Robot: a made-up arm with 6 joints. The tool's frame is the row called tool.
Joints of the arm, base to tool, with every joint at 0 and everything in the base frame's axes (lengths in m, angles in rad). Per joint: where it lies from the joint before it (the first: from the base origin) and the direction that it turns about. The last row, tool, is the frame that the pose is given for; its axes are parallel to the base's.
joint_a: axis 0 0 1 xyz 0 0 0.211
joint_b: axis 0 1 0 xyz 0 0 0
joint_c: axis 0 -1 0 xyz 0 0 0.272
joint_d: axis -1 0 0 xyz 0 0 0
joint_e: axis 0 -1 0 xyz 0.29 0 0
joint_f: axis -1 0 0 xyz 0 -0.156 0
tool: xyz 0 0 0
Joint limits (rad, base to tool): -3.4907..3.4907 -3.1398..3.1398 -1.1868..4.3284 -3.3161..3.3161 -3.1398..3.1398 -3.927..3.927
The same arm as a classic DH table. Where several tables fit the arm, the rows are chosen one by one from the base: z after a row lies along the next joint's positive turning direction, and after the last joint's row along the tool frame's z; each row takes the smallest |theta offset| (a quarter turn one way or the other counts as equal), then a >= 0, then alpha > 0; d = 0 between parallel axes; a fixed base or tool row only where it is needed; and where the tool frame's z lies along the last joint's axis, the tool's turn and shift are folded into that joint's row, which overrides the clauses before.
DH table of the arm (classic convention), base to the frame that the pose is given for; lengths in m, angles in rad. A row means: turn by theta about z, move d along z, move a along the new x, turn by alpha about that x. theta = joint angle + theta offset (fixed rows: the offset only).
joint_a: theta0 0; d 0.211; a 0; alpha -1.5708
joint_b: theta0 -1.5708; d 0; a 0.272; alpha 3.1416
joint_c: theta0 0; d 0; a 0; alpha -1.5708
joint_d: theta0 0; d -0.29; a 0; alpha 1.5708
joint_e: theta0 0; d 0.156; a 0; alpha -1.5708
joint_f: theta0 1.5708; d 0; a 0; alpha 1.5708
tool (fixed): theta0 -1.5708; d 0; a 0; alpha 0
Joint limits (rad, base to tool): -3.4907..3.4907 -3.1398..3.1398 -1.1868..4.3284 -3.3161..3.3161 -3.1398..3.1398 -3.927..3.927

